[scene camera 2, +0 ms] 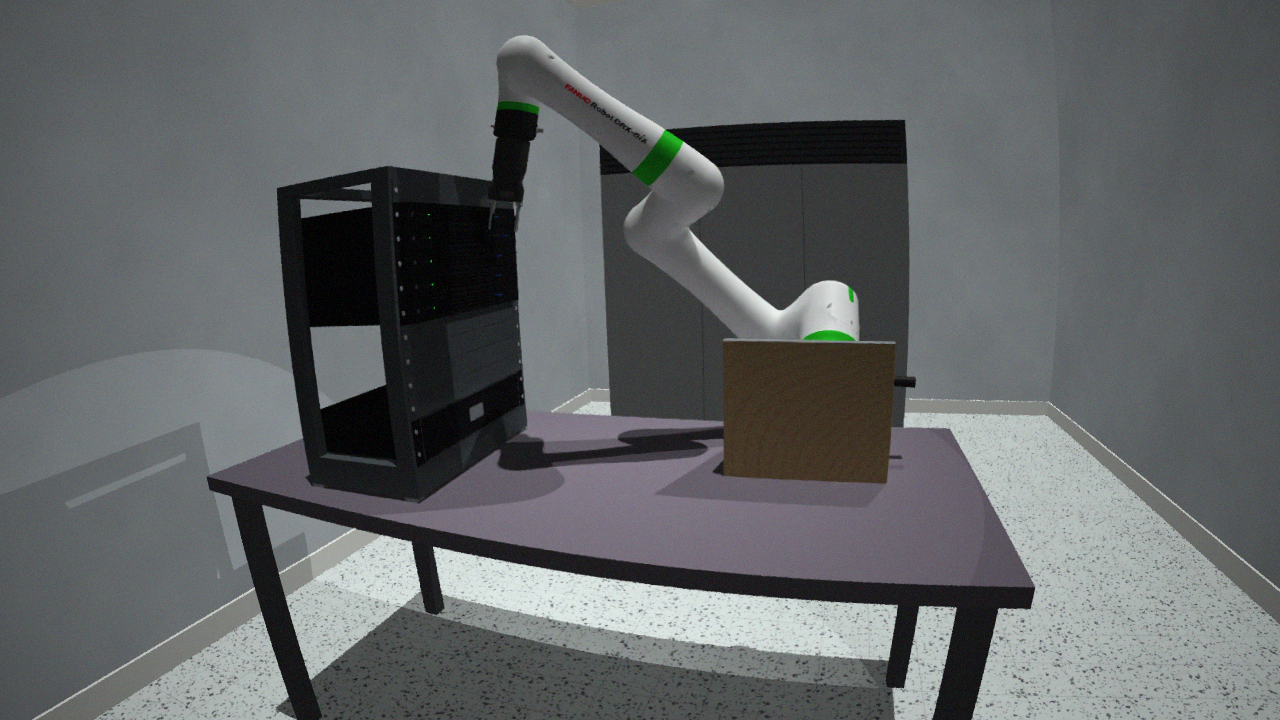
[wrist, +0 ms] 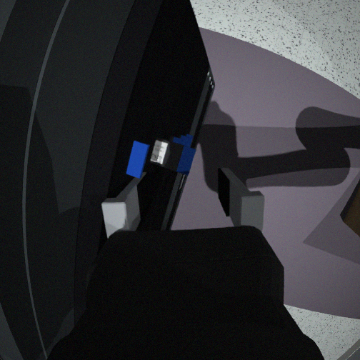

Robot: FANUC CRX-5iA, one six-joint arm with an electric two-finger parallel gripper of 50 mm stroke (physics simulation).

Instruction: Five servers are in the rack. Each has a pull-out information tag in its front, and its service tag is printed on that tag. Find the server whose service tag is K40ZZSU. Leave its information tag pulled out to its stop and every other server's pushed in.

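Pixels of known places: gripper, between the fingertips: (scene camera 2: 502, 230); arm's base, origin of its link: (scene camera 2: 828, 385).
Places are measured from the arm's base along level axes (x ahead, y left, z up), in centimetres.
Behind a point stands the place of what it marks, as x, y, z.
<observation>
Five dark servers (scene camera 2: 456, 264) @[72.2, 16.7, 27.0] sit in the upper part of the rack (scene camera 2: 384, 268) @[75.7, 35.7, 27.5] (wrist: 75, 125), with small blue marks near the far side of their fronts. In the wrist view, one information tag (wrist: 172, 154) stands out from the front, with a white printed label and a blue end; its print is too small to read. A separate blue piece (wrist: 137, 159) shows to its left, and more blue tag ends (wrist: 184, 138) show just behind it. My gripper (scene camera 2: 503, 217) @[69.5, 1.0, 33.7] (wrist: 184, 184) is open and empty at the upper servers' front, its fingers spread to either side of the pulled-out tag's line.
The rack stands on the left of the purple table (scene camera 2: 626, 528) @[32.8, 35.6, -16.7] (wrist: 255, 120). A wooden board (scene camera 2: 808, 411) @[4.0, 10.3, -2.8] stands upright in front of the arm's base. A dark grey cabinet (scene camera 2: 751, 232) is behind the arm. Lower in the rack is a dark panel with a white label (scene camera 2: 476, 410) @[73.9, 10.6, -5.0].
</observation>
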